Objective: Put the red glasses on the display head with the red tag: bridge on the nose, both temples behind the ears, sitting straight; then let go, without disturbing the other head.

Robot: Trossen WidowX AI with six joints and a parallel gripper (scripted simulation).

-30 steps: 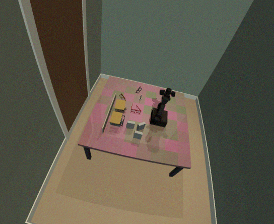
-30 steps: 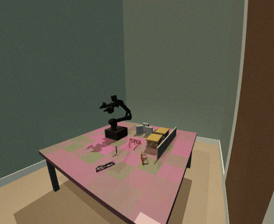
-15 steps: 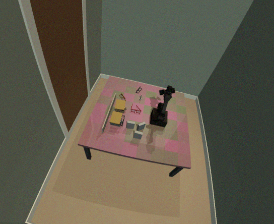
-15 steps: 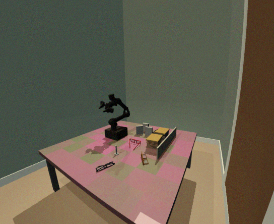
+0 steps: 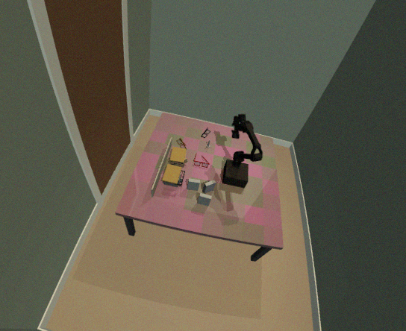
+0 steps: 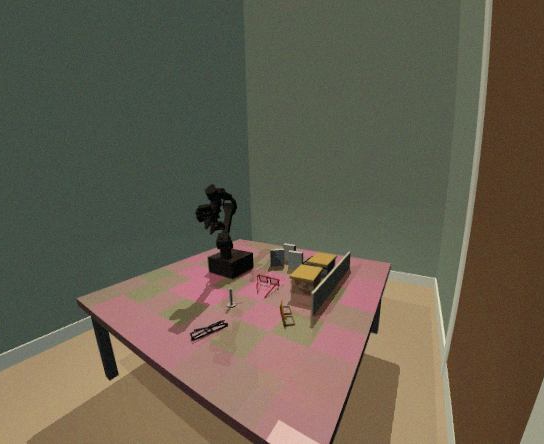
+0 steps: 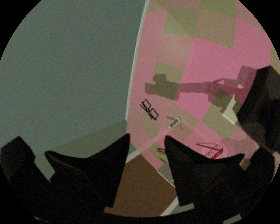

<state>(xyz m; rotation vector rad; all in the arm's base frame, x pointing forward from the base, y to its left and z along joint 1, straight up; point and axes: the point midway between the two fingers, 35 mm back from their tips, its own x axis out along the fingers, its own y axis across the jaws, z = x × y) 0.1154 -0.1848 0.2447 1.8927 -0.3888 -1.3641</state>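
The small post lies 300 mm below my gripper tip, 160 mm ahead of it and 30 mm to the right of it. The rest, counted from my gripper tip: grey backboard: 480 mm ahead, 400 mm to the left, 270 mm below; yellow display head: 360 mm ahead, 280 mm to the left, 270 mm below.
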